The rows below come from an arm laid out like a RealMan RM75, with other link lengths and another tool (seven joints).
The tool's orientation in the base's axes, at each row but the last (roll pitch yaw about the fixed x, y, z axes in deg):
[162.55 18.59 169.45]
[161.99 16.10 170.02]
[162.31 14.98 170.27]
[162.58 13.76 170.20]
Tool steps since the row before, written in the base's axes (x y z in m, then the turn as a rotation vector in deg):
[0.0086 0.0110 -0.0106 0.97 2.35 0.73]
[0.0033 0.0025 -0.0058 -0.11 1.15 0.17]
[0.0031 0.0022 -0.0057 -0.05 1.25 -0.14]
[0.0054 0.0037 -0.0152 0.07 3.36 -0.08]
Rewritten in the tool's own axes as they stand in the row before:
[-0.0027 0.0082 0.0153 -0.73 2.53 0.25]
[-0.0011 0.0009 0.0070 0.25 1.14 0.11]
[-0.0011 0.0007 0.0067 0.29 1.15 0.44]
[-0.0009 -0.0004 0.0165 0.51 3.18 0.95]

